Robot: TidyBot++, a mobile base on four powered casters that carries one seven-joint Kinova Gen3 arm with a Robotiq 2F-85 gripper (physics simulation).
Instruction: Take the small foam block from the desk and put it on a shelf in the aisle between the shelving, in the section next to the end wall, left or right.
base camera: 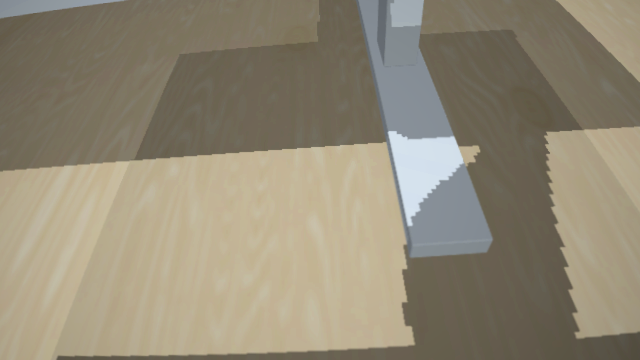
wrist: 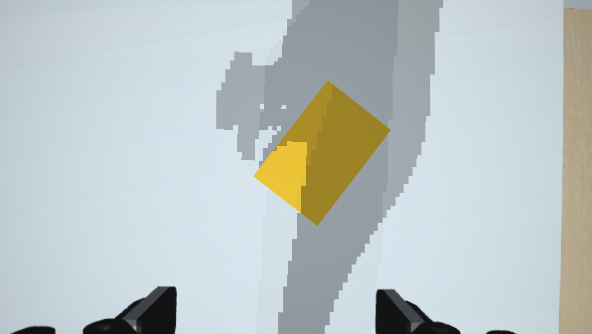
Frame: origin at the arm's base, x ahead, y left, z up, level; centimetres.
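Where they show: gripper, fingertip midpoint: (wrist: 276, 310).
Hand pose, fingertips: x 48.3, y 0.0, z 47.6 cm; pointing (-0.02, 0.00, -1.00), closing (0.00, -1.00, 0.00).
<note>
Each offset is from my fingertips to the top centre of the thing. "spot": to the spot under its first point. Level surfaces: height alone.
The small foam block {dx +7.3, dy -3.0, dz -10.8 cm} (wrist: 322, 152) is yellow and lies on the white desk {dz -15.3 cm} (wrist: 125, 210), a little right of the middle of the wrist view, turned diagonally and partly in shadow. My gripper (wrist: 276, 310) is open, with its two dark fingertips wide apart at the bottom of the wrist view. Nothing is between them. The block shows above the gap between the fingertips, apart from both. The block and the gripper do not show in the base camera view. No shelving shows in either view.
In the base camera view a grey desk foot (base camera: 425, 110) with an upright leg {spot: dx +13.0, dy -11.6, dz -81.3 cm} (base camera: 402, 45) stands on the wooden floor {dz -87.3 cm} (base camera: 240, 225), right of the middle. The desk's side edge runs down the right of the wrist view, with wooden floor (wrist: 577, 175) beyond it.
</note>
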